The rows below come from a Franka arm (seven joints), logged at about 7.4 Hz.
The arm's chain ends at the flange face. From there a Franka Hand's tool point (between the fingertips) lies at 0.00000 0.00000 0.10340 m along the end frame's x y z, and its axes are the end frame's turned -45 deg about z.
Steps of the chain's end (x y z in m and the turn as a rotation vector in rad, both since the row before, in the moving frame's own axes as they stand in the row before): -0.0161 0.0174 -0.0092 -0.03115 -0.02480 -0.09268; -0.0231 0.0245 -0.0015 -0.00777 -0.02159 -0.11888; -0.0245 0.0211 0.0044 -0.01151 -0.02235 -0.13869; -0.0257 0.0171 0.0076 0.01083 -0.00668 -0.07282; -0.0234 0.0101 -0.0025 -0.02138 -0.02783 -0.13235; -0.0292 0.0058 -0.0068 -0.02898 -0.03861 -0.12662; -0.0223 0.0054 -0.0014 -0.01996 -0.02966 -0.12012; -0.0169 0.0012 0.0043 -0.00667 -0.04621 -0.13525
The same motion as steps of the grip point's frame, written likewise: -0.0278 0.0016 -0.0093 -0.00449 -0.03956 -0.09268; -0.0359 0.0001 -0.0015 0.00977 -0.02076 -0.11888; -0.0348 -0.0030 0.0044 0.00767 -0.02394 -0.13869; -0.0300 -0.0074 0.0076 0.01238 0.00293 -0.07282; -0.0273 -0.0096 -0.0026 0.00456 -0.03480 -0.13235; -0.0297 -0.0169 -0.0069 0.00681 -0.04779 -0.12662; -0.0232 -0.0124 -0.0015 0.00686 -0.03509 -0.12012; -0.0168 -0.0137 0.0042 0.02796 -0.03739 -0.13525
